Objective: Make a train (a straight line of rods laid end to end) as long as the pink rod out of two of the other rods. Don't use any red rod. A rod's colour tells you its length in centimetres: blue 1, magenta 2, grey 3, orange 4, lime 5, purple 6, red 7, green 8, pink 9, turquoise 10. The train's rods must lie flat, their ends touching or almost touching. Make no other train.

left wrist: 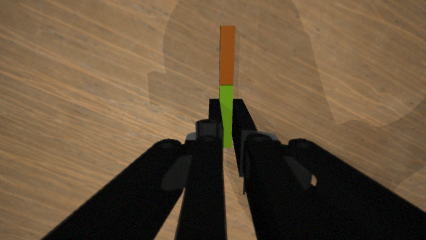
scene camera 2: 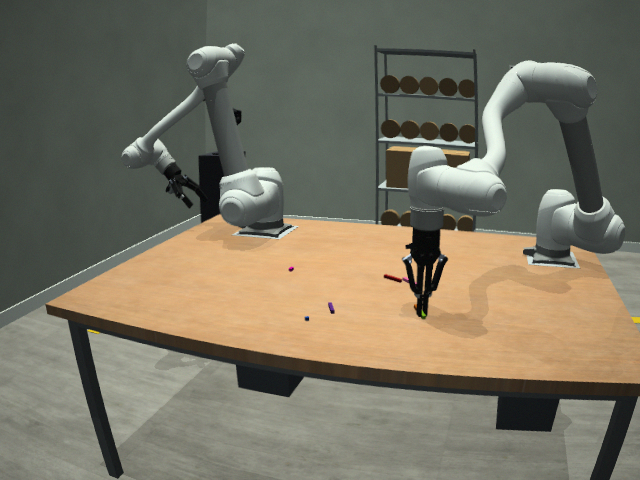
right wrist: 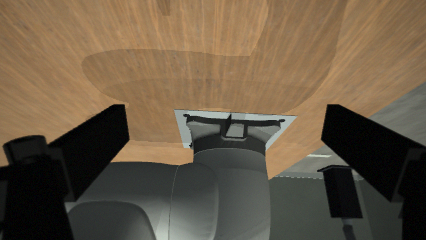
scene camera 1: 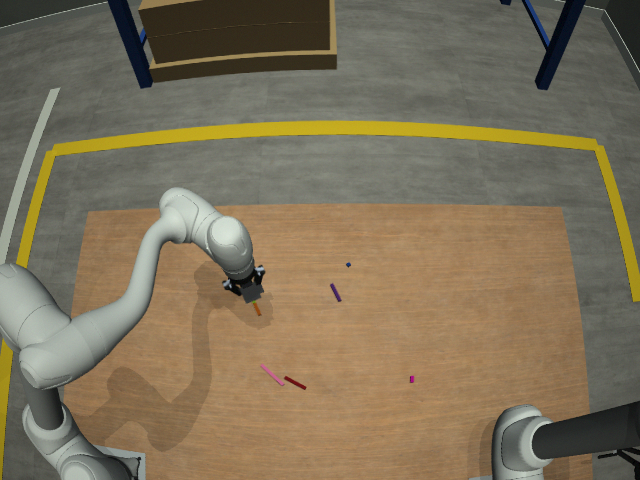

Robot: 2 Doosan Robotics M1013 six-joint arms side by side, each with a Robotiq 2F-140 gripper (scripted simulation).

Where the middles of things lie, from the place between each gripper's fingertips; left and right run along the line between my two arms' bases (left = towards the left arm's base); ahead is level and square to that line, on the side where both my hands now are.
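The orange rod [left wrist: 227, 33] is 4 cm behind my left hand [scene camera 2: 421, 314], 3 cm below it and 2 cm to the right of it. Counted from my right hand [scene camera 2: 198, 203], the orange rod is 60 cm ahead of it, 12 cm below it and 112 cm to the left of it.
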